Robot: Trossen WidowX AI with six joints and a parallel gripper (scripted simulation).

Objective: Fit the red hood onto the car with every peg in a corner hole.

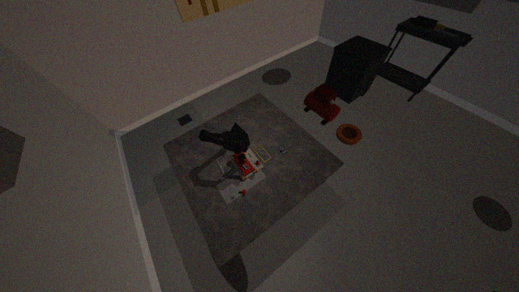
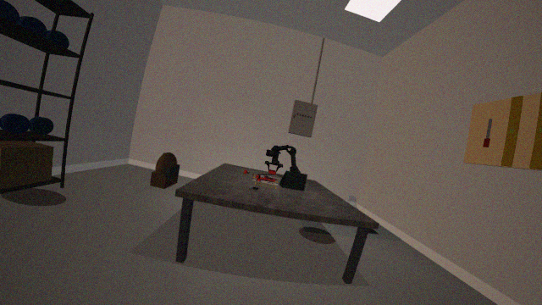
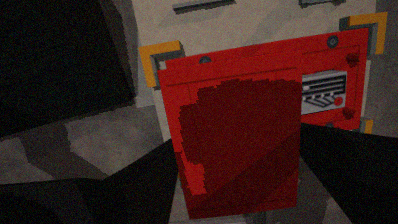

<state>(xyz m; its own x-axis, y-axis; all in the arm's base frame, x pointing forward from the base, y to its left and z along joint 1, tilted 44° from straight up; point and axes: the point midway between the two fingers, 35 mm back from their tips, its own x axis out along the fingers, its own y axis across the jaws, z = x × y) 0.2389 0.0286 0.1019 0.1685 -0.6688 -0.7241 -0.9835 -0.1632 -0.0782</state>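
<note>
My gripper tip is now 90 mm short of the grey engine block, 10 mm to the right of it and 70 mm above it. The rest, counted from my gripper tip: grey wheel: 100 mm ahead, 390 mm to the left, 90 mm below.
</note>
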